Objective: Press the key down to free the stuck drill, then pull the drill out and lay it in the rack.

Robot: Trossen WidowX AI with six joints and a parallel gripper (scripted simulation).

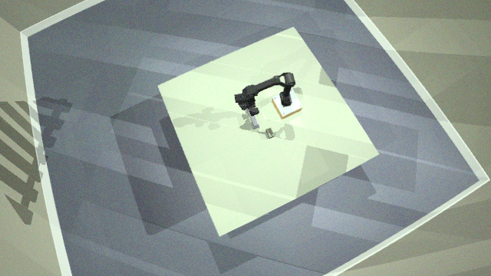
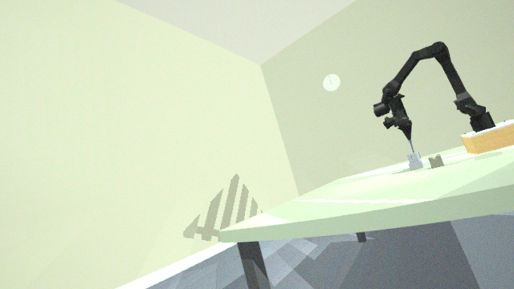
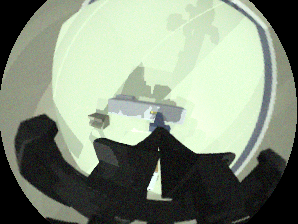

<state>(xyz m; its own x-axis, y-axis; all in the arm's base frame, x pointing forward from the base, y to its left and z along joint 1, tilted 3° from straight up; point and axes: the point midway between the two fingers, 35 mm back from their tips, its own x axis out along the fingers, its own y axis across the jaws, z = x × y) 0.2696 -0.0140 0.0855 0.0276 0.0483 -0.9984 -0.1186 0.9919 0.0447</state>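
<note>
Now: the drill 6 cm to the left of my gripper tip and 8 cm below it. From my gripper tip the other things lie so: blue key: 3 cm below; grey rack: 10 cm behind, 19 cm to the left, 11 cm below; drill fixture: 4 cm to the left, 9 cm below.
</note>
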